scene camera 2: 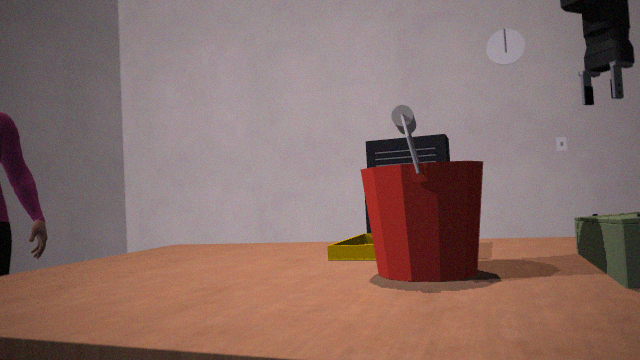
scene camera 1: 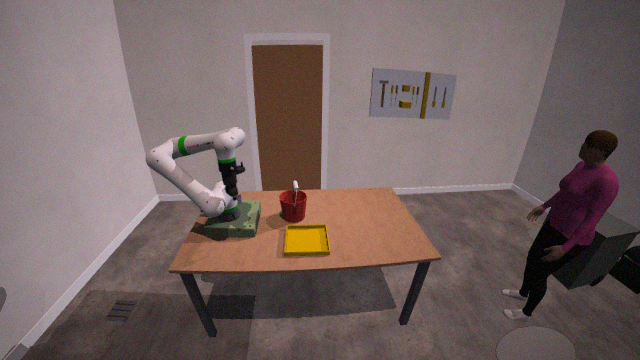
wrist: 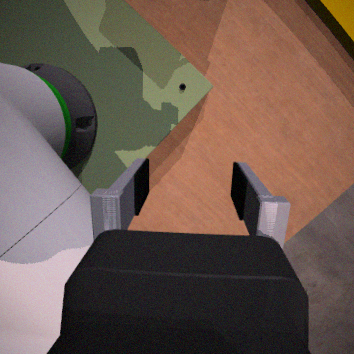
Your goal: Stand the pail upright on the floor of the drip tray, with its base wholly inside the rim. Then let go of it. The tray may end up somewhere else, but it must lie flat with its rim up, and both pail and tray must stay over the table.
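Places are measured from the arm's base along level axes (x back, y left, z down), in centimetres.
Pixels of known places: gripper, fingertip midpoint: [scene camera 2: 602, 101] [scene camera 1: 237, 201] [wrist: 189, 177]; arm's base at its link origin: [scene camera 1: 229, 214] [wrist: 43, 120].
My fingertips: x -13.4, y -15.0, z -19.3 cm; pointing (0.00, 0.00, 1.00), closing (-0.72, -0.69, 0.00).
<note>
For each thing: its top centre in the pictures, then the offset to it from my fingertips. Level surfaces: height alone.
- pale grip at its top centre: [scene camera 2: 404, 110] [scene camera 1: 295, 184] dy +26.7, dx -30.9, dz +1.8 cm
- yellow drip tray at its top centre: [scene camera 2: 403, 237] [scene camera 1: 306, 237] dy +0.2, dx -38.9, dz +24.6 cm
- wooden table at its surface level: dz +27.5 cm
The red pail [scene camera 1: 293, 209] [scene camera 2: 425, 225] stands upright on the table, behind the tray in the first scene view. Its wire handle is raised, with a pale grip [scene camera 1: 295, 185] [scene camera 2: 403, 118] above the rim. The yellow drip tray [scene camera 1: 306, 253] [scene camera 2: 350, 253] [wrist: 327, 25] lies flat, rim up; the pail partly hides it in the second scene view, and one corner shows in the wrist view. My gripper [scene camera 1: 236, 197] [scene camera 2: 602, 100] [wrist: 189, 177] is open and empty, pointing down, left of the pail in the first scene view and higher than its rim.
The green patterned base block [scene camera 1: 247, 231] [scene camera 2: 605, 250] [wrist: 187, 95] carries the arm at the left of the wooden table [scene camera 1: 370, 220] [scene camera 2: 200, 300] [wrist: 280, 110]. A person [scene camera 1: 582, 205] [scene camera 2: 20, 170] stands off the table's right side in the first scene view.
</note>
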